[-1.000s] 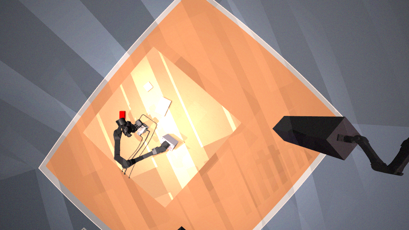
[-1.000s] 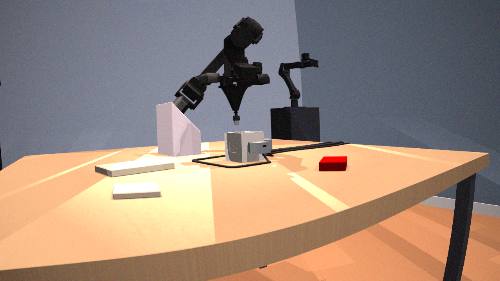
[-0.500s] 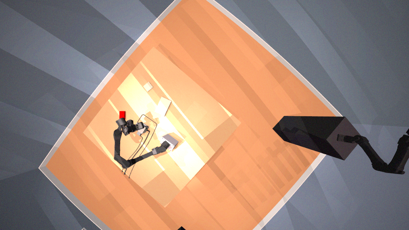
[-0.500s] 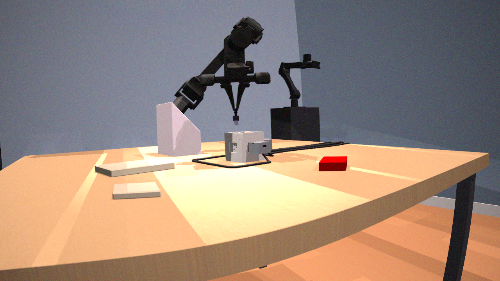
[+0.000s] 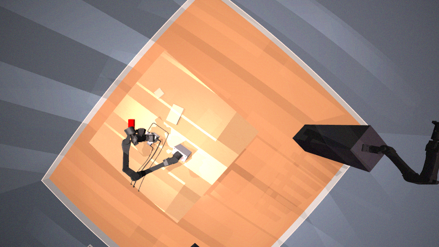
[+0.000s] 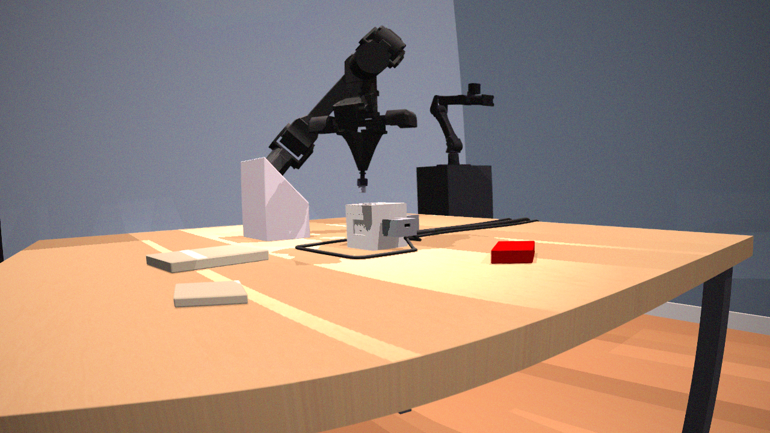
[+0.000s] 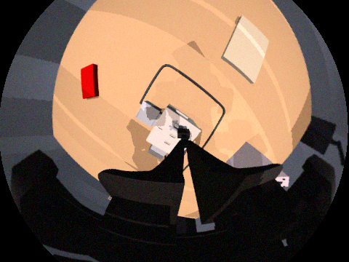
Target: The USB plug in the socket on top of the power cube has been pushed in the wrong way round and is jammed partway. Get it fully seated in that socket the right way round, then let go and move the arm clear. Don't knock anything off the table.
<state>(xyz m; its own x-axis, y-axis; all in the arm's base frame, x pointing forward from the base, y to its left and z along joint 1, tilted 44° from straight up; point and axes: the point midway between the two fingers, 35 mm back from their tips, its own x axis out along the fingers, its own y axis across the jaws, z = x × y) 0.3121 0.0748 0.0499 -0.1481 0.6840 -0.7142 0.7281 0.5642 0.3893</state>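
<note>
The usb plug is 20 mm below my gripper tip. Round my gripper tip: socket: 70 mm below, 10 mm to the left; then red block: 270 mm ahead, 120 mm below, 100 mm to the left.
</note>
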